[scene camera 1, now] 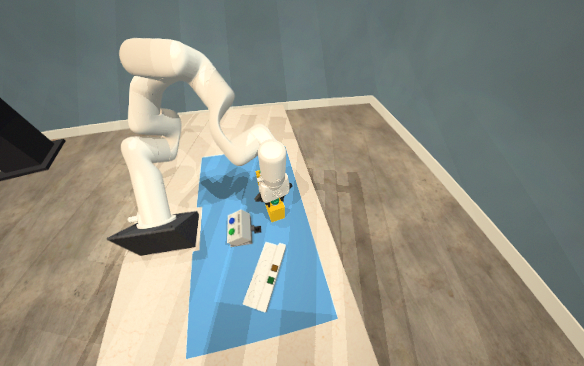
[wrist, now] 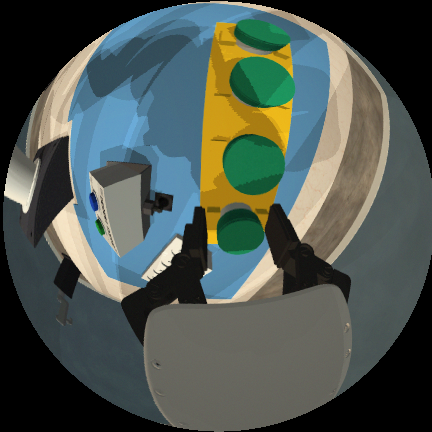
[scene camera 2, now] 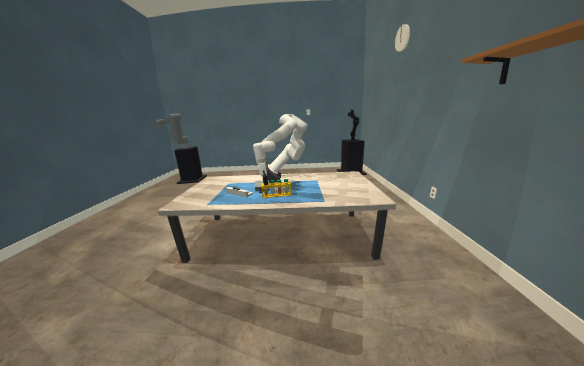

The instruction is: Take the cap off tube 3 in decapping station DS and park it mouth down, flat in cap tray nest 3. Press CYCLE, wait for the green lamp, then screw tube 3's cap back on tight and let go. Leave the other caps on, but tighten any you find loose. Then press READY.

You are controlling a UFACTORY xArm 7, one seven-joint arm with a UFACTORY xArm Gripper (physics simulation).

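Seen in the pictures: gripper, between the fingertips: (scene camera 1: 274,201) (wrist: 237,218) (scene camera 2: 265,183); arm's base, origin of its link: (scene camera 1: 157,222) (scene camera 2: 272,169).
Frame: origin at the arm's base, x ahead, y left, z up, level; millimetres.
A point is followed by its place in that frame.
Observation:
A yellow rack (scene camera 1: 276,214) {x 435, y -94, z -37 mm} (scene camera 2: 277,195) {x 456, y 22, z -89 mm} (wrist: 215,120) {x 417, y 13, z 1 mm} holds a row of tubes with green caps. In the wrist view the nearest cap (wrist: 240,232) {x 439, y -56, z 27 mm} sits at the rack's near end; behind it are a second cap (wrist: 254,165) {x 438, y -10, z 27 mm}, a third cap (wrist: 262,82) {x 437, y 38, z 27 mm} and a far cap (wrist: 262,35). My gripper (scene camera 1: 275,202) {x 440, y -59, z 7 mm} (scene camera 2: 265,181) {x 440, y -59, z 7 mm} (wrist: 237,218) {x 440, y -59, z 7 mm} is open around the nearest cap, with a small gap on each side. Tube numbers are not readable. The control box (scene camera 1: 239,227) {x 286, y -111, z -16 mm} (wrist: 122,200) {x 315, y -69, z -31 mm} has a blue button (scene camera 1: 231,220) {x 262, y -69, z -23 mm} (wrist: 93,201) {x 271, y -64, z -21 mm} and a green button (scene camera 1: 231,231) {x 254, y -114, z -23 mm} (wrist: 100,227) {x 263, y -107, z -22 mm}; its labels are too small to read.
A white tray (scene camera 1: 257,287) {x 294, y -317, z -83 mm} (wrist: 162,257) {x 328, y -235, z -82 mm} lies beyond the control box, with a brown square (scene camera 1: 274,268) {x 367, y -287, z -40 mm} and a dark green square (scene camera 1: 270,280) {x 343, y -318, z -40 mm} on it. A small black part (scene camera 1: 257,229) {x 347, y -112, z -80 mm} (wrist: 164,201) {x 351, y -104, z -90 mm} sticks out from the box towards the rack. The blue mat (scene camera 1: 220,310) {x 160, y -342, z -94 mm} lies under them.

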